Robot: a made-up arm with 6 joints.
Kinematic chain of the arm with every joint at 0, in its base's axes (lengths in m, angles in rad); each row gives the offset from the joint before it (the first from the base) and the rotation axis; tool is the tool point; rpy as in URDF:
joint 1: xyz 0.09 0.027 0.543 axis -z
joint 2: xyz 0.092 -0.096 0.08 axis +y
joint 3: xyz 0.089 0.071 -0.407 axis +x
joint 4: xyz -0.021 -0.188 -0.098 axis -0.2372 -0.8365 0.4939
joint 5: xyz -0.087 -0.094 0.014 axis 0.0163 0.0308 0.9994
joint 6: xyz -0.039 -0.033 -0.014 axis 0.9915 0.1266 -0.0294
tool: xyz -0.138 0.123 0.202 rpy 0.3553 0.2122 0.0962
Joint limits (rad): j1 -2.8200..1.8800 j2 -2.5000..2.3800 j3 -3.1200..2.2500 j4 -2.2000..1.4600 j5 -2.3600..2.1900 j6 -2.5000..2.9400
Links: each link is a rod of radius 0.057 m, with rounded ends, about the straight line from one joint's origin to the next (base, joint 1, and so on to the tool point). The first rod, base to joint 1, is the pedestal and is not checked.
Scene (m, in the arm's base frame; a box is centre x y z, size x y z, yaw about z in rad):
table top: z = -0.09
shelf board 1: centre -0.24 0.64 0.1 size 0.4 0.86 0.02 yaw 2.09
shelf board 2: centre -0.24 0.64 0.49 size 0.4 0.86 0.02 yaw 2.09
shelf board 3: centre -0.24 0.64 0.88 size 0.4 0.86 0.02 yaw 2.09
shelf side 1: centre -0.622 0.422 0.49 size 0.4 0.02 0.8 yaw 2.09
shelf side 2: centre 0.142 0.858 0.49 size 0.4 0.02 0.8 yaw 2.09
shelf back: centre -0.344 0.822 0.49 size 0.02 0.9 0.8 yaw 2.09
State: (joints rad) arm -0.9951 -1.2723 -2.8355 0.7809 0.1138 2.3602
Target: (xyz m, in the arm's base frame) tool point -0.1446 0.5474 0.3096
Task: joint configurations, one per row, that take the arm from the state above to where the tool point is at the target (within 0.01 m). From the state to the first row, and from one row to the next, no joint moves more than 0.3 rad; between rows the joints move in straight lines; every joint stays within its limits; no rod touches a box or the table.
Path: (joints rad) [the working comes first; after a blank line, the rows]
Joints at the target: -0.8411 -1.0203 -3.1200 0.2891 -0.3392 2.0664
Straight joint move there: touches shelf board 2.

1: -0.8119 -1.2804 -2.6456 0.7066 0.0448 2.3942
2: -0.6286 -1.2886 -2.4558 0.6322 -0.0242 2.4282
3: -0.6161 -1.2375 -2.5544 0.4759 -0.2556 2.3339
4: -0.6035 -1.1864 -2.6530 0.3196 -0.4870 2.2396
5: -0.5909 -1.1353 -2.7516 0.1634 -0.7184 2.1453
6: -0.7160 -1.0778 -2.9358 0.2263 -0.5288 2.1059
7: -0.8411 -1.0203 -3.1200 0.2891 -0.3392 2.0664

